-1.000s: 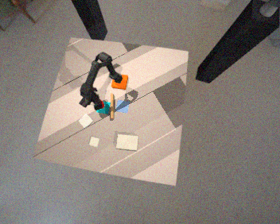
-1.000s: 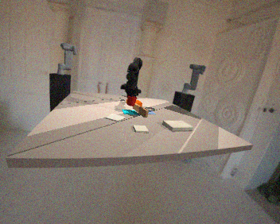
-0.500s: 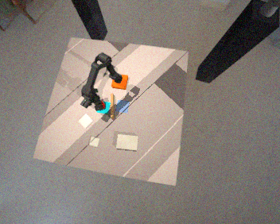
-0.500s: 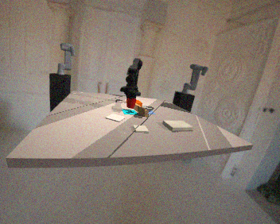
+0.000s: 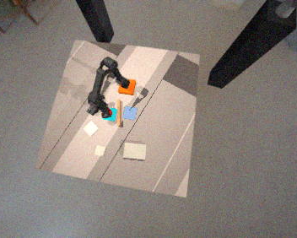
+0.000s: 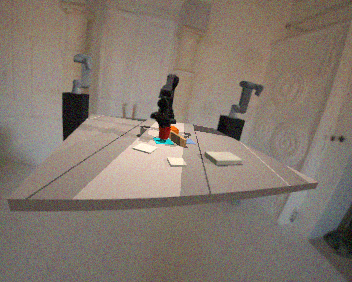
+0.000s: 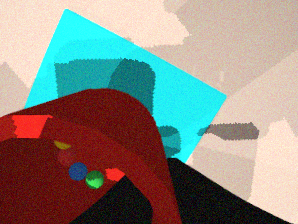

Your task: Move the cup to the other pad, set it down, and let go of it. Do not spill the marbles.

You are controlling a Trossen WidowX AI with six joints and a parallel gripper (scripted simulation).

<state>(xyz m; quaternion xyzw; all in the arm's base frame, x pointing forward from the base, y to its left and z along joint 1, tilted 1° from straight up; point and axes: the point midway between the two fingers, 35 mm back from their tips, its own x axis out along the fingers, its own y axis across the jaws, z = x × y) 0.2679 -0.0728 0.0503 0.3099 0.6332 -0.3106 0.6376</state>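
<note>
The cyan pad is 2 cm ahead of my gripper tip, 2 cm to the left of it and 6 cm below it. Also, from my gripper tip: red cup: 2 cm ahead, 2 cm to the left; wooden bar: 1 cm behind, 10 cm to the left, 4 cm below; light blue pad: 4 cm behind, 19 cm to the left, 6 cm below.
</note>
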